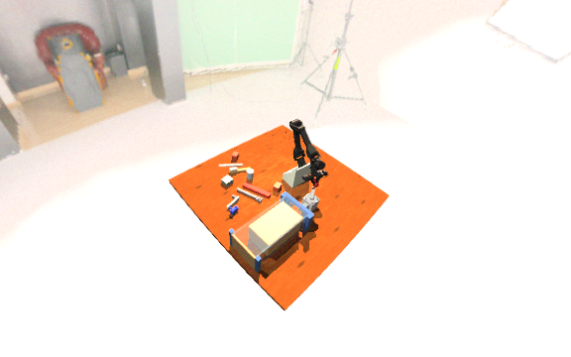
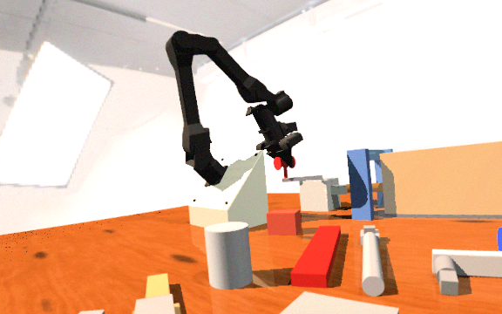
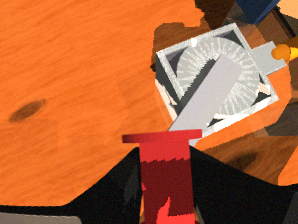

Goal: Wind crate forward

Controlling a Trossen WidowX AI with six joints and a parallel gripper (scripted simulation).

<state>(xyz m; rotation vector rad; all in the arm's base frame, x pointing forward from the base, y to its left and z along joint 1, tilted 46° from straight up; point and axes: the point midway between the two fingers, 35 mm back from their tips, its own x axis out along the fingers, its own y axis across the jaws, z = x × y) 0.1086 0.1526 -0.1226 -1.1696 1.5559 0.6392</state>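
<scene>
My gripper tip is now 240 mm short of the frame, 30 mm to the right of it and 30 mm above it. The rest, counted from my gripper tip: winch 100 mm below, 70 mm ahead, 30 mm to the left; then red knob 20 mm to the right, 10 mm behind; then red bar 340 mm to the right, 260 mm ahead, 130 mm below.
</scene>
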